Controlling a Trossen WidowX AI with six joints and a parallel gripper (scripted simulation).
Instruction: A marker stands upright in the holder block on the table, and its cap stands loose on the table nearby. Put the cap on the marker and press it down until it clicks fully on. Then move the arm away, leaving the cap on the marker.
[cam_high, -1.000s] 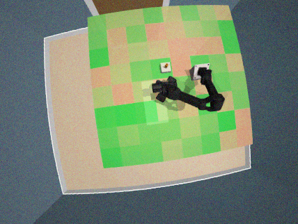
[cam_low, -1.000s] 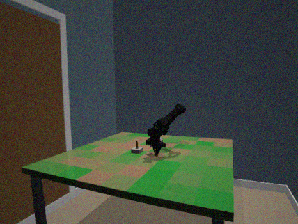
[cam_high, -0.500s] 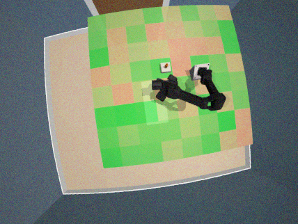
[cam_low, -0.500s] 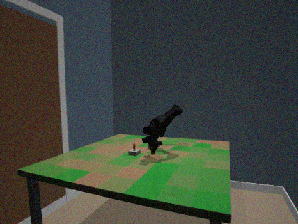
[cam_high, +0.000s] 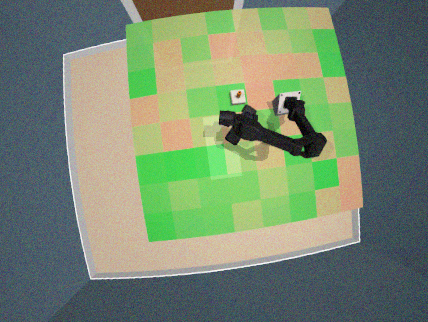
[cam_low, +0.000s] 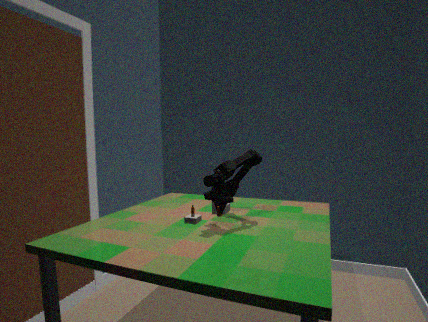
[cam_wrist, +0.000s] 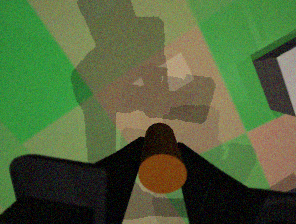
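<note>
My gripper tip is now 20 mm past the holder block, 180 mm to the left of it and 60 mm above it. The rest, counted from my gripper tip: orange-brown cap 10 mm above.
</note>
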